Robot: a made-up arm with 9 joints.
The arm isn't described. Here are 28 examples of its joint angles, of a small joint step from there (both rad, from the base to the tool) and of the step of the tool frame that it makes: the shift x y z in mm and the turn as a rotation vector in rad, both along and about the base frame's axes.
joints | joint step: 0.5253 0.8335 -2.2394 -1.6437 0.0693 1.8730 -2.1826 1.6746 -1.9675 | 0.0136 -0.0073 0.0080 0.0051 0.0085 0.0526 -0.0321 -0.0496 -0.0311
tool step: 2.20 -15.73 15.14 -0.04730 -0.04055 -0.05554
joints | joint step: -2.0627 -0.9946 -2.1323 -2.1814 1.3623 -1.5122 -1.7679 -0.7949 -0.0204 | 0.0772 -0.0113 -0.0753 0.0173 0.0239 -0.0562 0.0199 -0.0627 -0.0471
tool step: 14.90 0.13 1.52 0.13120 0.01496 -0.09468
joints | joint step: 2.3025 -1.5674 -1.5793 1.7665 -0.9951 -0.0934 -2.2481 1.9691 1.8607 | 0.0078 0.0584 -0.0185 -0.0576 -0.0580 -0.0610 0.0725 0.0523 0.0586
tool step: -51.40 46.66 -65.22 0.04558 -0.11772 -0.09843
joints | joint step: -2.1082 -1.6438 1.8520 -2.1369 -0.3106 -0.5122 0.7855 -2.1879 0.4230 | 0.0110 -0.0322 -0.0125 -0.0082 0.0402 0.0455 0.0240 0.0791 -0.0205
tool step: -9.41 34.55 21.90 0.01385 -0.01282 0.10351
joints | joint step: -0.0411 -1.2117 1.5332 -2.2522 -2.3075 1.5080 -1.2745 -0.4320 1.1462 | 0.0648 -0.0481 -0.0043 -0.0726 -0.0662 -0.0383 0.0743 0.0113 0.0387
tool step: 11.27 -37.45 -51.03 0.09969 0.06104 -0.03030
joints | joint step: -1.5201 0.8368 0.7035 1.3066 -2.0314 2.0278 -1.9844 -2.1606 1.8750 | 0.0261 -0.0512 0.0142 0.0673 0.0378 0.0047 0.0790 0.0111 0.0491
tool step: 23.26 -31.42 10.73 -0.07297 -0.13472 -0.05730
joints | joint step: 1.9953 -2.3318 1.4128 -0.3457 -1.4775 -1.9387 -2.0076 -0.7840 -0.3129 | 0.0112 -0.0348 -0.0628 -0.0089 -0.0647 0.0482 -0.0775 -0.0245 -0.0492
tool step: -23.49 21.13 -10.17 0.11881 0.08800 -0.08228
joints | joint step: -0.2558 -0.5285 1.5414 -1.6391 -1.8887 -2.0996 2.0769 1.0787 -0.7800 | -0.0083 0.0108 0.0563 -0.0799 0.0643 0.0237 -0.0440 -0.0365 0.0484
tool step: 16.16 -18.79 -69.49 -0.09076 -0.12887 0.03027
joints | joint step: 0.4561 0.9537 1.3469 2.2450 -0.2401 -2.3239 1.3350 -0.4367 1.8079 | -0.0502 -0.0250 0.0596 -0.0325 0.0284 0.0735 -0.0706 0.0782 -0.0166
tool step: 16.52 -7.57 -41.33 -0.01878 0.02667 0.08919
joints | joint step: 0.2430 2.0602 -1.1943 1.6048 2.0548 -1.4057 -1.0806 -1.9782 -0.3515 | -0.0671 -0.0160 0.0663 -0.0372 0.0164 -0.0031 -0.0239 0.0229 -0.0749
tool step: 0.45 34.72 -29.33 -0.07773 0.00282 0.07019
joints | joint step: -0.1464 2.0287 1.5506 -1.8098 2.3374 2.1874 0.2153 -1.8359 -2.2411 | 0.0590 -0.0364 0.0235 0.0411 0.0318 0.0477 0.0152 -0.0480 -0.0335
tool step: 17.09 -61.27 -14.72 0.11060 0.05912 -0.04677
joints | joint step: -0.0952 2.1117 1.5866 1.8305 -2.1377 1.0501 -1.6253 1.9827 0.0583 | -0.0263 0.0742 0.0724 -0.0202 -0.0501 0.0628 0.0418 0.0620 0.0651
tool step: -3.94 28.21 22.17 0.07919 -0.04622 0.16792
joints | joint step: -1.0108 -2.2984 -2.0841 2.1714 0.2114 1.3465 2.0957 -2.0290 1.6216 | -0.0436 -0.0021 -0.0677 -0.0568 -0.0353 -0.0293 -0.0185 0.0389 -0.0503
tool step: -40.08 11.70 1.43 -0.13901 -0.09573 0.05825
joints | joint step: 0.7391 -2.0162 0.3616 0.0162 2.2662 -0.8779 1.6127 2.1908 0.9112 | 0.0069 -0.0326 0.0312 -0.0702 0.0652 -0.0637 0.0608 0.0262 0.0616
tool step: 14.23 -62.85 26.20 0.07564 -0.03493 -0.03326
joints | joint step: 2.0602 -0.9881 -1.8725 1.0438 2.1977 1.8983 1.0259 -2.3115 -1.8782 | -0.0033 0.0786 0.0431 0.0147 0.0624 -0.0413 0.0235 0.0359 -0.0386
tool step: 92.55 10.14 24.29 0.03199 -0.07510 0.00854
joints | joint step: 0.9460 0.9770 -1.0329 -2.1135 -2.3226 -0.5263 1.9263 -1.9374 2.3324 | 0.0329 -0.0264 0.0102 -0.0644 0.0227 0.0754 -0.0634 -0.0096 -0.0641
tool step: 14.75 -12.89 -55.13 0.17231 0.06262 0.05213
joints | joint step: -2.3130 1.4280 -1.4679 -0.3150 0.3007 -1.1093 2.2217 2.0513 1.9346 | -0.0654 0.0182 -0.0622 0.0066 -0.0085 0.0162 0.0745 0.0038 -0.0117
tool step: -30.26 117.91 -35.47 -0.12505 -0.03972 0.04889
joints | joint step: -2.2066 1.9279 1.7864 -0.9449 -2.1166 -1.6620 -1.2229 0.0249 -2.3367 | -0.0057 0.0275 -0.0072 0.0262 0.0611 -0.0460 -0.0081 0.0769 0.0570
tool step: -48.87 25.75 -39.11 0.01912 -0.11259 -0.08726
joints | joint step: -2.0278 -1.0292 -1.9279 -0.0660 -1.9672 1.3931 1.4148 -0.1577 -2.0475 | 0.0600 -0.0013 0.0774 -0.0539 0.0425 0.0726 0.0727 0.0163 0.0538
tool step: -35.14 24.07 -15.98 0.10386 0.06782 0.04927
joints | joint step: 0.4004 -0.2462 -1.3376 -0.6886 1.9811 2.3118 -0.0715 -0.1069 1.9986 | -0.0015 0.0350 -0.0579 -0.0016 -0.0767 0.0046 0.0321 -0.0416 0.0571
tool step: 14.66 -11.80 21.43 0.04278 0.13878 0.04276
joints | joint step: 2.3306 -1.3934 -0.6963 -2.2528 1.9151 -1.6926 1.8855 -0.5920 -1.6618 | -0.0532 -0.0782 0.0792 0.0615 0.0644 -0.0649 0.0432 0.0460 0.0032
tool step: -65.68 94.30 -147.21 -0.20302 0.07159 0.17648
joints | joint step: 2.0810 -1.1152 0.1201 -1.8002 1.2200 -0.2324 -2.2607 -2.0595 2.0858 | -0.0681 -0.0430 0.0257 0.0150 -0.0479 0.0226 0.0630 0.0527 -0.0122
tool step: -29.23 -8.48 -60.29 -0.06926 0.00110 -0.01679
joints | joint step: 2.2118 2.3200 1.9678 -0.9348 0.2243 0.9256 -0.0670 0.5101 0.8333 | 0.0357 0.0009 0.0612 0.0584 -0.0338 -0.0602 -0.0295 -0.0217 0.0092
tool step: 30.75 -5.80 -4.57 0.04083 0.01030 -0.02335
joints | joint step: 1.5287 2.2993 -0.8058 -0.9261 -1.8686 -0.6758 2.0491 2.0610 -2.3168 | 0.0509 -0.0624 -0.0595 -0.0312 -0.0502 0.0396 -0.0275 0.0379 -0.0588
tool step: -2.85 -39.96 -4.97 -0.11299 -0.02111 -0.00980
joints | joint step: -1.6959 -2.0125 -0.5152 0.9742 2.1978 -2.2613 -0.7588 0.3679 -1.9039 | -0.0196 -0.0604 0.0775 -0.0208 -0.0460 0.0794 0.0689 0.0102 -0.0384
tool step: 37.74 -27.31 -86.29 -0.24428 -0.05346 -0.09206
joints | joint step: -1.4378 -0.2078 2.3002 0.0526 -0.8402 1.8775 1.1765 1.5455 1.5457 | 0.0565 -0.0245 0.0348 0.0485 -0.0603 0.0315 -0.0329 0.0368 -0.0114
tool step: -58.34 8.08 17.82 0.07800 0.10831 0.04570
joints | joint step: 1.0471 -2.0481 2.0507 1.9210 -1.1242 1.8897 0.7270 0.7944 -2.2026 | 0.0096 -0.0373 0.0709 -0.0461 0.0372 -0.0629 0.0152 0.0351 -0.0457
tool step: 0.83 -13.94 -40.58 0.04887 0.07238 0.02153
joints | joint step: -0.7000 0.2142 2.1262 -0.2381 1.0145 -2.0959 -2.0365 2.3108 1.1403 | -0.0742 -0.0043 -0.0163 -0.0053 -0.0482 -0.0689 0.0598 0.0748 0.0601
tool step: -8.65 17.38 -38.01 -0.22467 0.12411 0.03379
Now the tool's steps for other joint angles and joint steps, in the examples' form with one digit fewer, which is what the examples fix.
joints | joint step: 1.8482 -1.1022 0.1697 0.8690 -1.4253 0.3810 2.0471 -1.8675 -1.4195 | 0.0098 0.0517 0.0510 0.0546 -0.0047 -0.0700 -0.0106 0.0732 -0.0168
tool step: 12.4 -51.5 -21.6 -0.1637 0.0136 -0.0436
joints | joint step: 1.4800 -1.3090 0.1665 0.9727 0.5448 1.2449 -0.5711 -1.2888 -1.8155 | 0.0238 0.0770 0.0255 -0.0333 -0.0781 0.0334 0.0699 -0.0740 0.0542
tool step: 35.4 4.1 -39.4 -0.0038 -0.1698 -0.0075
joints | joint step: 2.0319 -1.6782 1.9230 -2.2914 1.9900 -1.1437 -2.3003 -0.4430 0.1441 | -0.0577 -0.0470 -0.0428 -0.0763 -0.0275 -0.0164 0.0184 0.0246 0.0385
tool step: -38.8 22.7 -19.4 -0.0310 0.0740 0.0793
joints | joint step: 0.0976 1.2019 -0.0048 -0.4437 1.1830 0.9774 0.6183 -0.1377 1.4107 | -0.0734 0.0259 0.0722 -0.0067 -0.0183 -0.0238 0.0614 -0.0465 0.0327
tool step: 39.9 12.9 7.8 -0.0605 -0.0574 0.0408
